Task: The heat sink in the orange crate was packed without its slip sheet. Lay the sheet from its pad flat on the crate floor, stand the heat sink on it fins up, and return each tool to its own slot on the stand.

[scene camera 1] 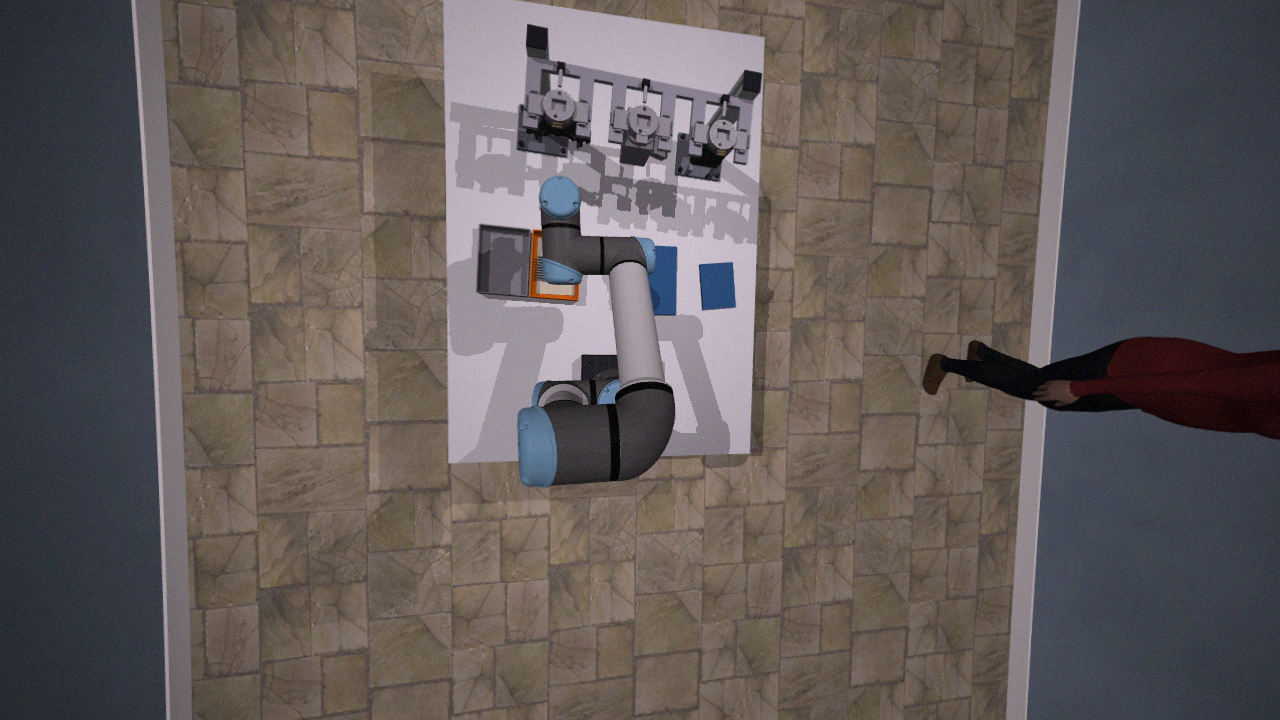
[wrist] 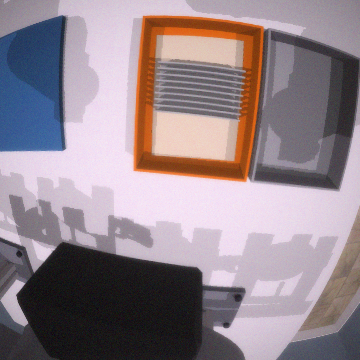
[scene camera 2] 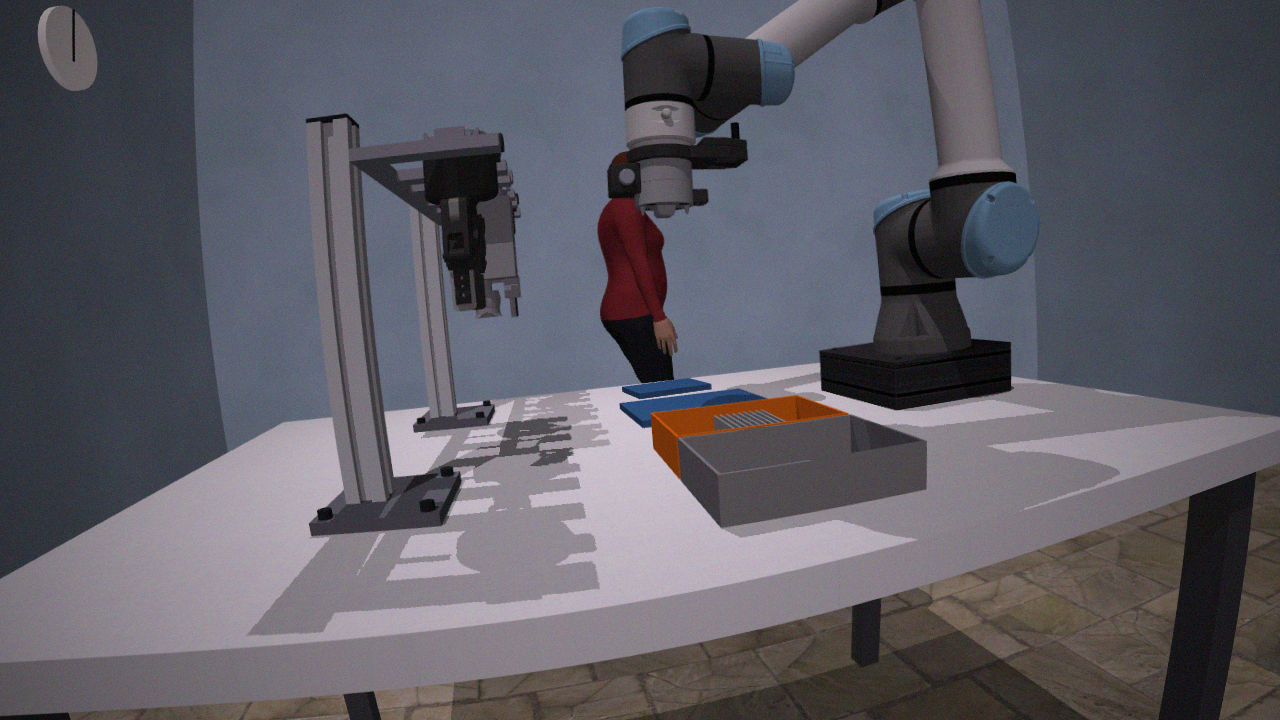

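Seen in the pictures: end effector, tool point: [scene camera 2: 664, 206]; arm's base, origin of the base link: [scene camera 2: 922, 347].
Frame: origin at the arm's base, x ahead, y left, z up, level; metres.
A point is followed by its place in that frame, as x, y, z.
Note:
The arm's bare tool changer [scene camera 2: 664, 211] @(0.435, 0.171, 0.196) carries no tool and hangs above the table; no mounted gripper shows. The heat sink [wrist: 200, 90] @(0.356, 0.172, -0.036) [scene camera 2: 750, 418] @(0.348, 0.150, -0.038) sits fins up in the orange crate [wrist: 139, 100] @(0.371, 0.104, -0.035) [scene camera 2: 666, 440] @(0.456, 0.184, -0.042) [scene camera 1: 554, 297] @(0.272, 0.170, -0.029). A cream sheet [wrist: 194, 137] @(0.416, 0.169, -0.066) [scene camera 1: 556, 290] @(0.295, 0.166, -0.065) lies flat under it on the crate floor, with an orange margin around it; its middle is hidden. The stand [scene camera 1: 602, 75] @(0.723, 0.077, 0.272) [scene camera 2: 344, 313] @(0.758, 0.223, 0.121) holds three tools, a left one [scene camera 1: 558, 107] @(0.643, 0.167, 0.277), a middle one [scene camera 1: 641, 120] @(0.638, -0.010, 0.278) and a right one [scene camera 1: 721, 136] @(0.626, -0.193, 0.278). The larger blue pad [scene camera 1: 665, 280] @(0.343, -0.157, -0.060) [wrist: 35, 100] @(0.365, -0.070, -0.061) shows no sheet on its visible part.
A grey bin [scene camera 2: 823, 483] @(0.373, 0.378, -0.048) [wrist: 348, 100] @(0.336, 0.376, -0.045) adjoins the orange crate. A smaller blue pad [scene camera 1: 716, 286] @(0.334, -0.320, -0.060) [scene camera 2: 666, 388] @(0.345, -0.286, -0.061) lies beyond the larger one. A person [scene camera 1: 1163, 385] [scene camera 2: 631, 268] stands away from the table. A black block [wrist: 110, 300] fills the lower wrist view.

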